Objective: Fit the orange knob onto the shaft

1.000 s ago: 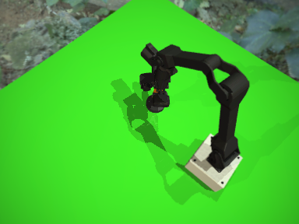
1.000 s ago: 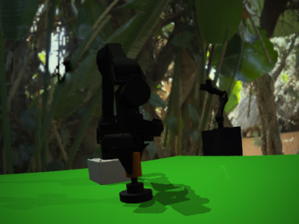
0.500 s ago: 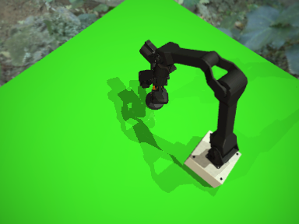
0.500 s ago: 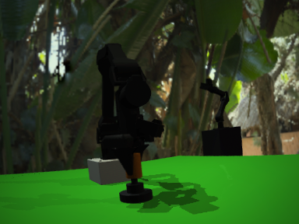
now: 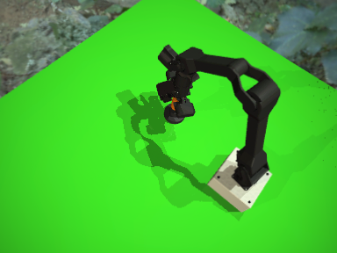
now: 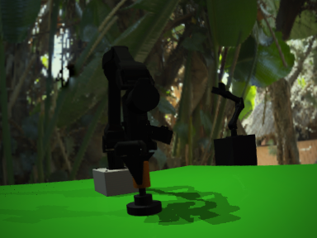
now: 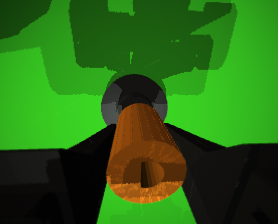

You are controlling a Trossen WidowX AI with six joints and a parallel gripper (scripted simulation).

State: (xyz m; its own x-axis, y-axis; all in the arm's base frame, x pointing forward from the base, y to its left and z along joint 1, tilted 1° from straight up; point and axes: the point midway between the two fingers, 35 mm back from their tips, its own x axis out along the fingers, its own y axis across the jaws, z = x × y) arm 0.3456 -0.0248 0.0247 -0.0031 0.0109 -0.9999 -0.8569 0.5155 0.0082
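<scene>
Right now the orange knob is 20 mm above my gripper tip. From my gripper tip the other things lie so: pedestal: 40 mm below.
</scene>
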